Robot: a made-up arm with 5 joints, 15 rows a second.
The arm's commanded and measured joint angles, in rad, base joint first. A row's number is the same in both.
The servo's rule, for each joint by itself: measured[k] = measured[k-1] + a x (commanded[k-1-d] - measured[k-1]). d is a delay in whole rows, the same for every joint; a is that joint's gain. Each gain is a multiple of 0.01, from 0.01 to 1. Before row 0 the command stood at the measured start. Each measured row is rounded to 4 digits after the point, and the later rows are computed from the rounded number. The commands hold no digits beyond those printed.
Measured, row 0: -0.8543, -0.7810, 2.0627, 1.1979, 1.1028
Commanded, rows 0 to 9: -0.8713, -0.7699, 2.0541, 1.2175, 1.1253; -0.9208, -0.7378, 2.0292, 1.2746, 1.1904; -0.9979, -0.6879, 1.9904, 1.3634, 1.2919; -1.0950, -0.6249, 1.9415, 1.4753, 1.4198; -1.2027, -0.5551, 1.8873, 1.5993, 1.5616; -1.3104, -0.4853, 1.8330, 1.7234, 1.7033; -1.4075, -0.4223, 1.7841, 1.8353, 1.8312; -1.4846, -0.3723, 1.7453, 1.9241, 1.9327; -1.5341, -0.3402, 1.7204, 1.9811, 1.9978; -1.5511, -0.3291, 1.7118, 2.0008, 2.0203
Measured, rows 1 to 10: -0.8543, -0.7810, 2.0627, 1.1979, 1.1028; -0.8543, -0.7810, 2.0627, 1.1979, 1.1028; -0.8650, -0.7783, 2.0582, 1.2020, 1.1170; -0.9002, -0.7686, 2.0431, 1.2172, 1.1632; -0.9618, -0.7492, 2.0157, 1.2479, 1.2443; -1.0457, -0.7194, 1.9771, 1.2957, 1.3549; -1.1446, -0.6800, 1.9304, 1.3595, 1.4851; -1.2491, -0.6333, 1.8798, 1.4359, 1.6226; -1.3489, -0.5827, 1.8300, 1.5198, 1.7540; -1.4344, -0.5322, 1.7860, 1.6047, 1.8666
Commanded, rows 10 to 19: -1.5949, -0.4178, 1.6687, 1.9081, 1.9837; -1.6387, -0.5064, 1.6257, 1.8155, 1.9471; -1.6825, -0.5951, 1.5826, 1.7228, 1.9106; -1.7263, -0.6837, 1.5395, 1.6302, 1.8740; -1.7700, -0.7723, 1.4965, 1.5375, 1.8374; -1.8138, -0.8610, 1.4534, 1.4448, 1.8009; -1.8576, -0.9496, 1.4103, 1.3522, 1.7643; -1.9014, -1.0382, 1.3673, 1.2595, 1.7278; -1.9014, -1.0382, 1.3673, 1.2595, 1.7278; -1.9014, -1.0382, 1.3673, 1.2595, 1.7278
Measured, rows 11 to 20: -1.4972, -0.4861, 1.7519, 1.6837, 1.9493; -1.5312, -0.4484, 1.7310, 1.7503, 1.9940; -1.5713, -0.4411, 1.6986, 1.7834, 1.9875; -1.6138, -0.4568, 1.6607, 1.7901, 1.9620; -1.6571, -0.4900, 1.6201, 1.7760, 1.9296; -1.7007, -0.5365, 1.5782, 1.7454, 1.8946; -1.7444, -0.5931, 1.5357, 1.7017, 1.8586; -1.7881, -0.6574, 1.4929, 1.6478, 1.8222; -1.8319, -0.7275, 1.4499, 1.5857, 1.7857; -1.8757, -0.8021, 1.4069, 1.5172, 1.7492
